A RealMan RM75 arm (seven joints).
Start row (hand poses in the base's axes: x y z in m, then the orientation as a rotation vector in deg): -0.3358, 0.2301, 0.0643, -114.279, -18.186, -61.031
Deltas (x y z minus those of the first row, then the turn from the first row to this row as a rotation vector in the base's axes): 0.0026, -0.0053, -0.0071, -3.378, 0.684, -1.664; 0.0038, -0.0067, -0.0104, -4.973, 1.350, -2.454; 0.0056, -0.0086, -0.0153, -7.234, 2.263, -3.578; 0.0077, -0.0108, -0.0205, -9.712, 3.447, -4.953; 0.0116, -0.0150, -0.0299, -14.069, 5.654, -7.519; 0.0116, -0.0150, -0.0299, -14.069, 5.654, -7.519; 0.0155, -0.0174, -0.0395, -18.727, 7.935, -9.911; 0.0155, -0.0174, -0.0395, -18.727, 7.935, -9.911; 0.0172, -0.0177, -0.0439, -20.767, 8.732, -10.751; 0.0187, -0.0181, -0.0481, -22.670, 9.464, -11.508; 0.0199, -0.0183, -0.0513, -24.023, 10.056, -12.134
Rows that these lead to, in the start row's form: -0.3332, 0.2248, 0.0572, -118.192, -18.202, -61.472; -0.3320, 0.2234, 0.0539, -120.206, -18.014, -61.308; -0.3302, 0.2215, 0.0490, -123.050, -17.750, -61.085; -0.3281, 0.2193, 0.0438, -126.304, -17.199, -60.700; -0.3242, 0.2151, 0.0344, -132.133, -15.956, -59.875; -0.3242, 0.2151, 0.0344, -132.133, -15.956, -59.875; -0.3203, 0.2127, 0.0248, -138.200, -14.958, -58.703; -0.3203, 0.2127, 0.0248, -138.200, -14.958, -58.703; -0.3186, 0.2124, 0.0204, -140.695, -14.837, -58.238; -0.3171, 0.2120, 0.0162, -143.008, -14.753, -57.776; -0.3159, 0.2118, 0.0130, -144.714, -14.552, -57.405
